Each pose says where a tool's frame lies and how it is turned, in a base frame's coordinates. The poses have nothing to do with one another.
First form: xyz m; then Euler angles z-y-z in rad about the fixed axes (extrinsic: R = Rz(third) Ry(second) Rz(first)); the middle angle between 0 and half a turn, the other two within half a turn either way.
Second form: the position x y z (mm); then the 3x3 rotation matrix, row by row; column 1 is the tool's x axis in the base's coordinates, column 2 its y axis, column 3 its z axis. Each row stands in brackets. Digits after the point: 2 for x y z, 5 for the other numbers.
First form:
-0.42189, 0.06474, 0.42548, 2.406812, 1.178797, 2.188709
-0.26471, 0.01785, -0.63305, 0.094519, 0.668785, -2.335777
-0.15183, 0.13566, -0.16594, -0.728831, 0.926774, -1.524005
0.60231, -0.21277, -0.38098, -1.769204, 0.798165, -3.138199
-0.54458, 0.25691, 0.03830, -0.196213, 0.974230, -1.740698
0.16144, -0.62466, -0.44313, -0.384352, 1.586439, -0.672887
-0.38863, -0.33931, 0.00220, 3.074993, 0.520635, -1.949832
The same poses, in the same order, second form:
[-421.89, 64.74, 425.48], [[-0.38224, 0.75316, -0.53539], [-0.61945, 0.22109, 0.75326], [0.68570, 0.61957, 0.38204]]
[-264.71, 17.85, -633.05], [[-0.47283, 0.76945, -0.42939], [-0.62882, -0.63601, -0.44729], [-0.61727, 0.05852, 0.78458]]
[-151.83, 135.66, -165.94], [[-0.64432, 0.76384, 0.03740], [-0.47854, -0.36455, -0.79881], [-0.59653, -0.53259, 0.60042]]
[602.31, -212.77, -380.98], [[0.13426, -0.68499, -0.71607], [0.98084, 0.19478, -0.00243], [0.14114, -0.70203, 0.69802]]
[-544.58, 256.91, 38.30], [[-0.28532, 0.94817, -0.13988], [-0.51013, -0.27379, -0.81536], [-0.81140, -0.16128, 0.56181]]
[161.44, -624.66, -443.13], [[-0.24503, 0.57319, 0.78193], [-0.28419, 0.72863, -0.62317], [-0.92693, -0.37491, -0.01564]]
[-388.63, -339.31, 2.20], [[0.38211, -0.90560, -0.18406], [0.77952, 0.42284, -0.46212], [0.49633, 0.03310, 0.86750]]

